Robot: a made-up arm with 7 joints.
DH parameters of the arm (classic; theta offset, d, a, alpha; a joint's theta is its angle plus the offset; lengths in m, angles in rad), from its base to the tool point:
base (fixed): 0.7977 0 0.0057 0
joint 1: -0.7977 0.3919 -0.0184 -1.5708
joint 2: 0 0.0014 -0.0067 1.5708
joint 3: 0 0.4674 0.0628 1.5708
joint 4: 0 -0.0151 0.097 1.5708
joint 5: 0 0.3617 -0.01 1.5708
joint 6: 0 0.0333 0.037 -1.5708
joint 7: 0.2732 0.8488 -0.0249 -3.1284
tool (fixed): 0.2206 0.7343 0 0
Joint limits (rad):
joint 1: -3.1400..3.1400
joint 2: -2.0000..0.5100
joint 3: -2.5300..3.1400
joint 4: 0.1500..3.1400
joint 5: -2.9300..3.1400
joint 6: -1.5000..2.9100
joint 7: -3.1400..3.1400
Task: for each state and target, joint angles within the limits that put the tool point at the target. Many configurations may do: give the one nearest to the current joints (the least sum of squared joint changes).
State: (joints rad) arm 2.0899 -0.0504 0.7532 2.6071 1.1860 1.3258 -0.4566
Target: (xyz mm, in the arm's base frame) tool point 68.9 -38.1 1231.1
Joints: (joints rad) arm 2.3541 0.1202 1.2803 3.1400 1.6074 1.7086 -0.3427
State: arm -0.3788 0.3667 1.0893 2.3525 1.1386 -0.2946 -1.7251
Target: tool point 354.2 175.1 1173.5
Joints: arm -0.3944 0.0451 1.0487 2.0823 1.2702 -0.5905 -1.7473
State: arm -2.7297 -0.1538 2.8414 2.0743 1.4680 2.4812 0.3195
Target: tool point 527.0 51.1 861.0
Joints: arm -2.9587 -0.2927 2.6946 1.6302 1.3009 2.5539 0.2620
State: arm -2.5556 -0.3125 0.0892 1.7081 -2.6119 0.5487 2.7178
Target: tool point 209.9 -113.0 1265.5
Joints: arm -2.6219 -0.5828 0.5478 2.0631 -2.6725 0.5975 2.7581
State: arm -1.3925 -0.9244 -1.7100 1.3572 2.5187 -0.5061 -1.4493
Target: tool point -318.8 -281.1 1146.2
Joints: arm -0.8927 -0.1196 -1.2421 2.0372 2.4885 -0.1024 -1.3811
